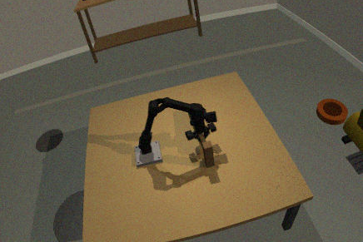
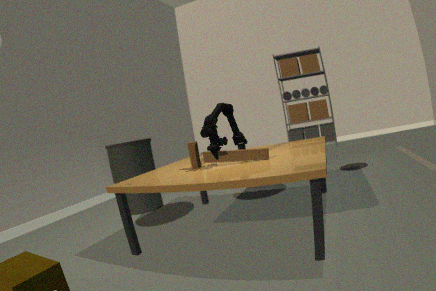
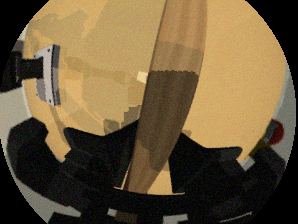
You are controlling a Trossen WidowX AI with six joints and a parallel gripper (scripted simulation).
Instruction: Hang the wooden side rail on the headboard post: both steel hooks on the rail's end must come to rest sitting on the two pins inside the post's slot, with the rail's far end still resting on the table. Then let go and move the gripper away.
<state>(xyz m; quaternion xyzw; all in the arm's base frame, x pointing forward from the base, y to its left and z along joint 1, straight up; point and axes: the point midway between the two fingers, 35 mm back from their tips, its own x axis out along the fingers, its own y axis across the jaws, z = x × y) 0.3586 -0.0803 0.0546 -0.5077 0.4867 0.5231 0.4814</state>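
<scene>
My gripper tip is now 16 cm to the left of the wooden headboard post, 4 cm below it and 1 cm past it.
</scene>
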